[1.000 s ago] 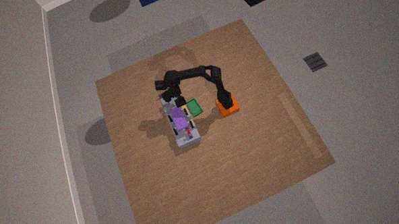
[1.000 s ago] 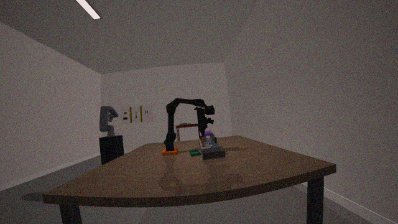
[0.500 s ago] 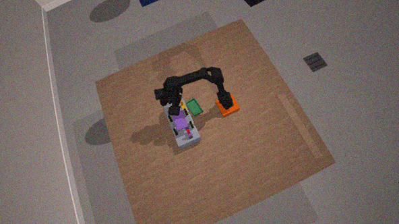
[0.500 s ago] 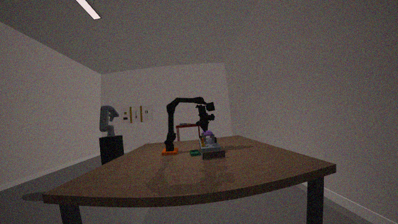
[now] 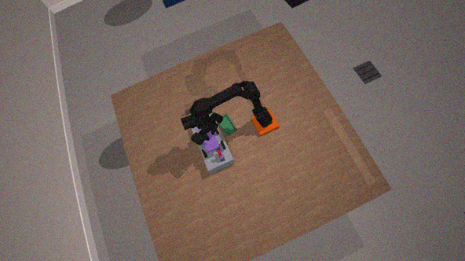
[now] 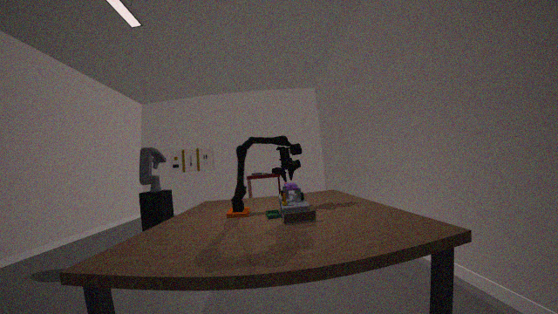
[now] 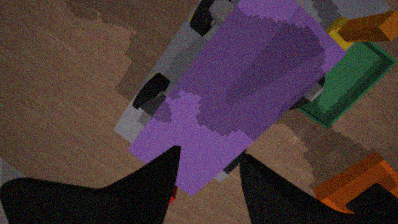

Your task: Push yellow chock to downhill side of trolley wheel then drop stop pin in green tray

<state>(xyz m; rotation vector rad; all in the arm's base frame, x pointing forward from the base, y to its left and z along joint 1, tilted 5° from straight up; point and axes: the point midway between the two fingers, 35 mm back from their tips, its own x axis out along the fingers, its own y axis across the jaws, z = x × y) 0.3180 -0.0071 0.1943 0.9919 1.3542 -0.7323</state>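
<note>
Now: the red-headed stop pin 100 mm to the left of my gripper tip and 50 mm below it. From my gripper tip the other things lie so: yellow chock 100 mm to the right, 100 mm below, 50 mm behind; then purple trolley 70 mm below, 10 mm to the right, 10 mm ahead.
</note>
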